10 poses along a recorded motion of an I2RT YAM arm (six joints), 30 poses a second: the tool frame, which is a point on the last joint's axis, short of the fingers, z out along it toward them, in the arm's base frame.
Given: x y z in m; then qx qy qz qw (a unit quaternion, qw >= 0).
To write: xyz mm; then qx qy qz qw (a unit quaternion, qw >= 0). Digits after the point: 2 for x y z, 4 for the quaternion.
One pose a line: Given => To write
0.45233 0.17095 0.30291 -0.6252 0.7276 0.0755 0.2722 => 452.33 170.95 302.91 -0.6252 0.7276 0.0755 0.2722
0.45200 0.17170 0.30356 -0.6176 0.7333 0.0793 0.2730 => 452.00 171.70 303.56 -0.6176 0.7333 0.0793 0.2730
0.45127 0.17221 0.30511 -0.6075 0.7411 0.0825 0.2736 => 451.27 172.21 305.11 -0.6075 0.7411 0.0825 0.2736
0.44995 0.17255 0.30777 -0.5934 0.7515 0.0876 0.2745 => 449.95 172.55 307.77 -0.5934 0.7515 0.0876 0.2745
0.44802 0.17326 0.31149 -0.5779 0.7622 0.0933 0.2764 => 448.02 173.26 311.49 -0.5779 0.7622 0.0933 0.2764
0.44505 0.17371 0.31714 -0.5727 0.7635 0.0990 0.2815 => 445.05 173.71 317.14 -0.5727 0.7635 0.0990 0.2815
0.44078 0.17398 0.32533 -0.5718 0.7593 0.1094 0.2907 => 440.78 173.98 325.33 -0.5718 0.7593 0.1094 0.2907
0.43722 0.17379 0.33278 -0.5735 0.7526 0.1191 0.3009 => 437.22 173.79 332.78 -0.5735 0.7526 0.1191 0.3009
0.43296 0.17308 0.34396 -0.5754 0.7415 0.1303 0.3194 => 432.96 173.08 343.96 -0.5754 0.7415 0.1303 0.3194
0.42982 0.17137 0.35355 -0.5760 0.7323 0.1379 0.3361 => 429.82 171.37 353.55 -0.5760 0.7323 0.1379 0.3361
